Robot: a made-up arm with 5 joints.
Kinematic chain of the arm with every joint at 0, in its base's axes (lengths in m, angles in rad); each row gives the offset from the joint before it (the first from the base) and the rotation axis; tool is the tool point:
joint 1: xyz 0 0 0.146 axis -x
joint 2: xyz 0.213 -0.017 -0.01 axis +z
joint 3: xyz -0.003 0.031 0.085 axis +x
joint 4: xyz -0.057 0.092 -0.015 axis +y
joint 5: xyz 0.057 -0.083 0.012 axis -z
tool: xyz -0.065 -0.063 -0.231
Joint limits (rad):
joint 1: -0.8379..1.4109
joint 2: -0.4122..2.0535
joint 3: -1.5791..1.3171
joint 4: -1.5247..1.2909
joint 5: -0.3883..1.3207
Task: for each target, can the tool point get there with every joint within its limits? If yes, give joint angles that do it. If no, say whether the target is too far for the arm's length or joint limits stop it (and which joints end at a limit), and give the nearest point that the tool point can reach.
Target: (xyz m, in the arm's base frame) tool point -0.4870 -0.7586 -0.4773
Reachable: no: too far | nearest point 0.0347 -0.2415 0.0136 | short by 0.883 m
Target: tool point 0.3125 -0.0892 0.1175
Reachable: yes | joints 0.8321 -0.0060 -0.2682 -0.9503 0.5795
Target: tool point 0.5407 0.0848 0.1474
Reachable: no: joint limits stop it (at a limit: joint 1, joint 2, joint 5) | nearest point 0.4490 0.0782 0.1728 | short by 0.095 m
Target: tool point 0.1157 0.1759 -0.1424
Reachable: no: joint limits stop it (at a limit: joint 2, joint 3, joint 5) | nearest point 0.1257 0.1469 -0.0948 | short by 0.057 m
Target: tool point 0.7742 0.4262 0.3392
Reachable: no: too far | nearest point 0.4454 0.1335 0.2641 | short by 0.447 m
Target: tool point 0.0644 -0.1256 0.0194
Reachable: yes | joints 0.0224 1.4764 0.3258 0.1380 1.0718
